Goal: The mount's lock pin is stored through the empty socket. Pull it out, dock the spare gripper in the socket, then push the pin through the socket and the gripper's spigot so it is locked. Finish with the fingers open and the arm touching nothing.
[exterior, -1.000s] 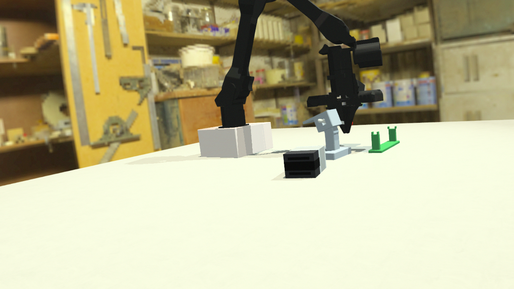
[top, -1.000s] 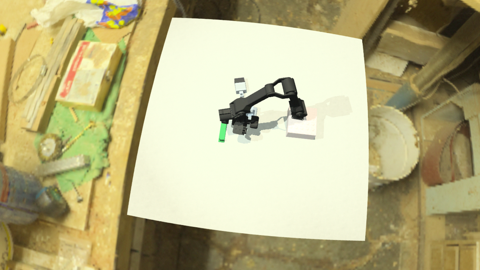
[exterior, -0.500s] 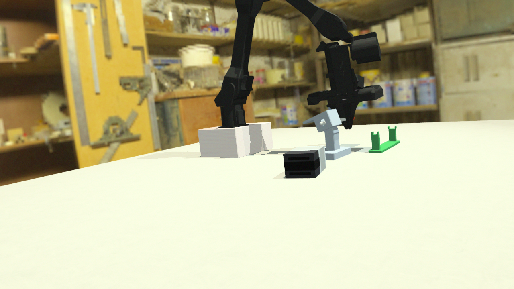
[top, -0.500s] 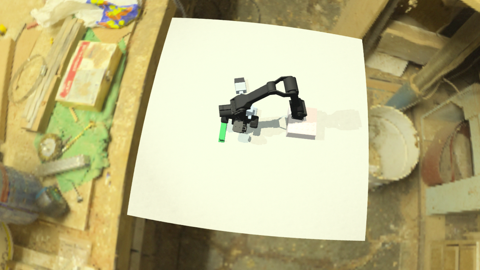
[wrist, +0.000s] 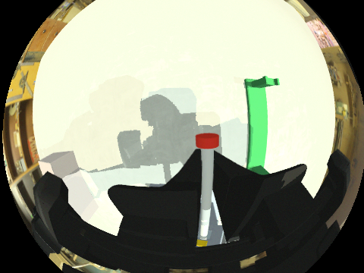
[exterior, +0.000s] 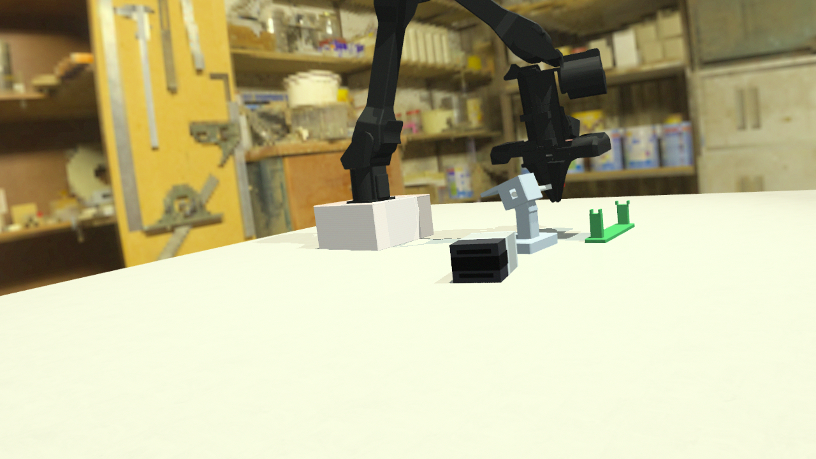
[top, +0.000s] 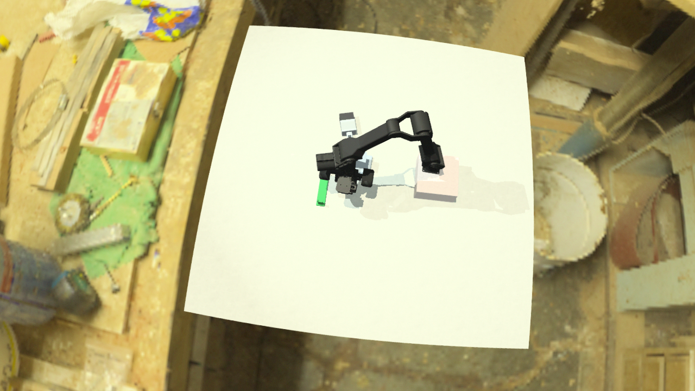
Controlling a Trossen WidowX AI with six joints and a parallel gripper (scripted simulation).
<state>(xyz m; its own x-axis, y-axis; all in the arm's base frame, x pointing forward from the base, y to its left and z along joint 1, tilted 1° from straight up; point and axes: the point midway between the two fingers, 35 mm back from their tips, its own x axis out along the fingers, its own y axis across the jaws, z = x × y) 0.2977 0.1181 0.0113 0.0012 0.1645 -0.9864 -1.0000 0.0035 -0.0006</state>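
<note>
The green cradle lies 9 cm ahead of my gripper tip, 3 cm below it and 1 cm to the left of it. The rest, counted from my gripper tip: spare gripper 25 cm to the right, 4 cm ahead, 3 cm below; then grey mount 11 cm to the right, 1 cm behind.
</note>
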